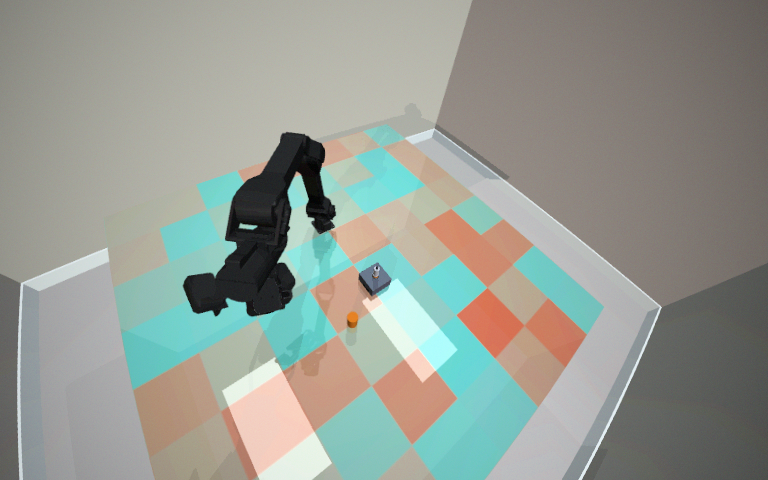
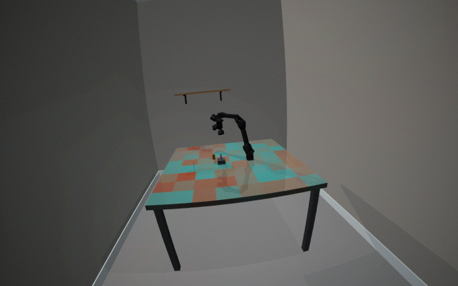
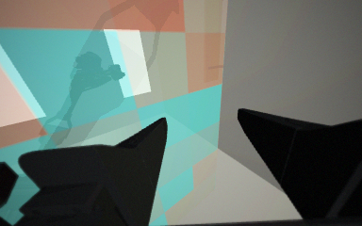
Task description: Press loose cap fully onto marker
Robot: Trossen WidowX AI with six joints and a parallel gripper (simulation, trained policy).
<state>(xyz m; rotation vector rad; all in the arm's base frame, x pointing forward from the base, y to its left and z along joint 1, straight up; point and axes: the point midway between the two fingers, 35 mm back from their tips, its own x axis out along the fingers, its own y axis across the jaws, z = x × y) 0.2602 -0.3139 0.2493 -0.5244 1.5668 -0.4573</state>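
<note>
Right now my gripper tip is 22 cm to the right of the orange cap, 19 cm above it and 10 cm short of it. From my gripper tip the other things lie so: dark holder block 35 cm to the left, 20 cm below, 3 cm ahead; then grey marker 35 cm to the left, 15 cm below, 3 cm ahead.
</note>
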